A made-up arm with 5 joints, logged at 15 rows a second.
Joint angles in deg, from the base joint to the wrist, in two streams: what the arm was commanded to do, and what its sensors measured. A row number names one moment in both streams.
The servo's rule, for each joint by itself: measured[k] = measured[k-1] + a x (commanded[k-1-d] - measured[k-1]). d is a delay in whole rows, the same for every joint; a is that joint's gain. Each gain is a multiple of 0.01, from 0.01 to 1. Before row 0 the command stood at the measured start. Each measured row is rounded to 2 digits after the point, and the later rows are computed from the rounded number. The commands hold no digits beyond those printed.
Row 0, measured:
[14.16 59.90 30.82 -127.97 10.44]
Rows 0 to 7, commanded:
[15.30 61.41 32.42 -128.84 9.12]
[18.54 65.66 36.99 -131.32 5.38]
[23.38 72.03 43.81 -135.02 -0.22]
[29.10 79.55 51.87 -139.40 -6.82]
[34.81 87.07 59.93 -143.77 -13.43]
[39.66 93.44 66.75 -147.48 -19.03]
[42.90 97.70 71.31 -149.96 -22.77]
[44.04 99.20 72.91 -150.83 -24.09]
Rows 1 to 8, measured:
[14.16 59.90 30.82 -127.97 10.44]
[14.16 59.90 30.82 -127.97 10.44]
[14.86 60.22 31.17 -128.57 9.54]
[17.10 61.36 32.45 -130.47 6.71]
[20.93 63.60 34.95 -133.61 2.00]
[25.91 66.95 38.67 -137.61 -4.00]
[31.34 71.18 43.35 -141.86 -10.41]
[36.42 75.85 48.50 -145.74 -16.27]
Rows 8 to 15, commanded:
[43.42 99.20 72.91 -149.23 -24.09]
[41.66 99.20 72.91 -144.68 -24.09]
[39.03 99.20 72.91 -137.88 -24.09]
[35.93 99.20 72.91 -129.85 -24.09]
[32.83 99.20 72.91 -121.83 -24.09]
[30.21 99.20 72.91 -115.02 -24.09]
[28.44 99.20 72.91 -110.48 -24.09]
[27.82 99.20 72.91 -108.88 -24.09]
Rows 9 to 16, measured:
[40.37 80.44 53.52 -148.65 -20.69]
[42.61 84.38 57.79 -150.15 -23.00]
[43.10 87.49 61.12 -149.52 -23.74]
[42.22 89.95 63.71 -146.18 -23.98]
[40.27 91.89 65.73 -140.45 -24.05]
[37.62 93.43 67.31 -133.14 -24.08]
[34.70 94.64 68.54 -125.34 -24.09]
[31.96 95.60 69.50 -118.22 -24.09]

